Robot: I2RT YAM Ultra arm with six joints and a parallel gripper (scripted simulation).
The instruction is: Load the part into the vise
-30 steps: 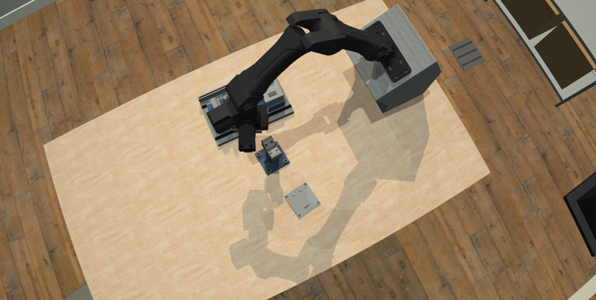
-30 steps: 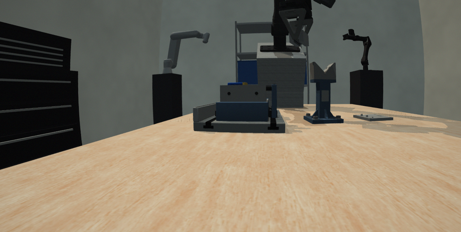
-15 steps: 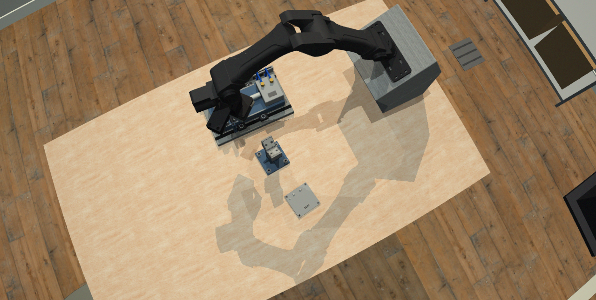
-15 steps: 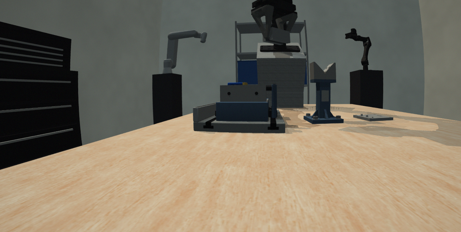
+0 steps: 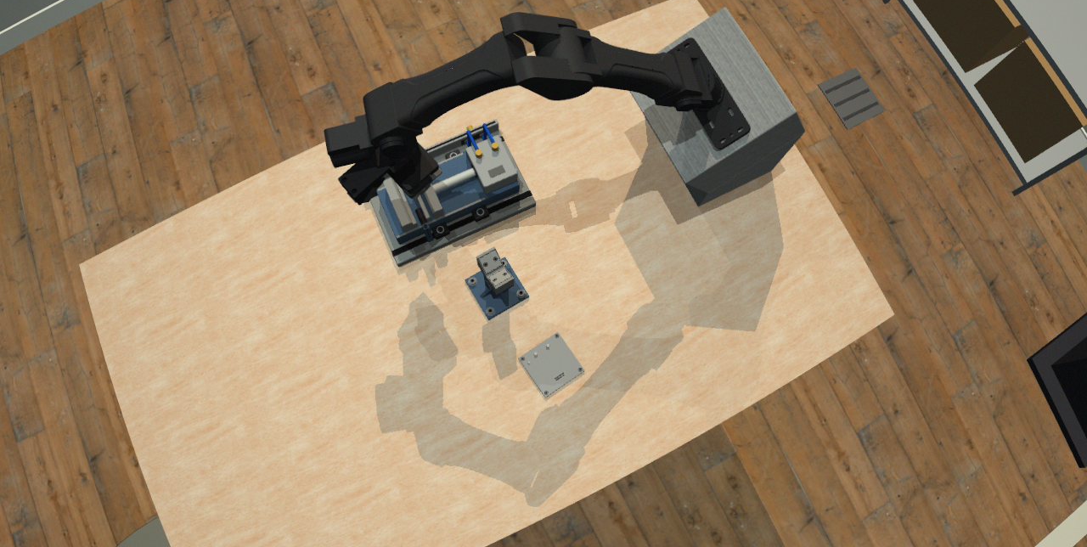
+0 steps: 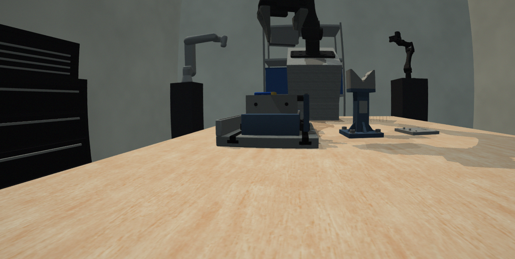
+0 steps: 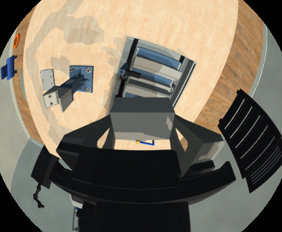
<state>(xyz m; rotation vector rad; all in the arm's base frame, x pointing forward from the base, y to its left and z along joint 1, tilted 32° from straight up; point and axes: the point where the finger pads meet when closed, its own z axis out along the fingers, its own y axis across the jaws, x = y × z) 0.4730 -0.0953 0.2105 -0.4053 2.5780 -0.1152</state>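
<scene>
Now: the fixed jaw 40 mm ahead of my hand, 20 mm to the right of it and 140 mm below it. Round my hand: part: 10 mm below; work stop rod: 10 mm ahead, 20 mm to the left, 130 mm below; vise: 60 mm behind, 20 mm to the right, 180 mm below.
</scene>
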